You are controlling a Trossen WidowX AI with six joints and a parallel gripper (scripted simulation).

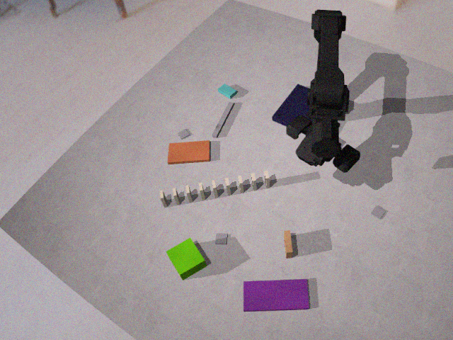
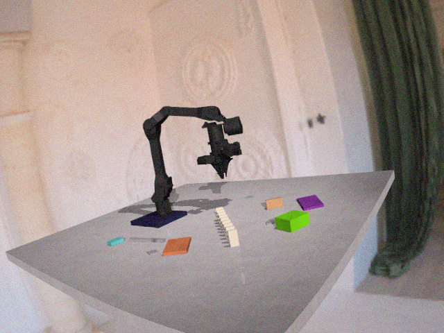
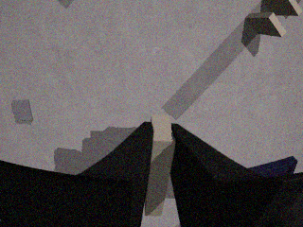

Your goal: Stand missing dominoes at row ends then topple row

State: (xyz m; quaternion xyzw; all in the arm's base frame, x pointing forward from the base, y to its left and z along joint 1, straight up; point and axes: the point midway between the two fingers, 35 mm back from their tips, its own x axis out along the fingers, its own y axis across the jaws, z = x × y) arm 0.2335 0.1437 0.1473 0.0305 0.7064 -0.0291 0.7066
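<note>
My gripper tip is now 190 mm short of the tan block, 40 mm to the right of it and 110 mm above it. Also, from my gripper tip: orange slab (120 mm ahead, 380 mm to the right, 120 mm below); then purple slab (310 mm ahead, 100 mm to the left, 130 mm below); then grey bar (50 mm behind, 390 mm to the right, 120 mm below).
</note>
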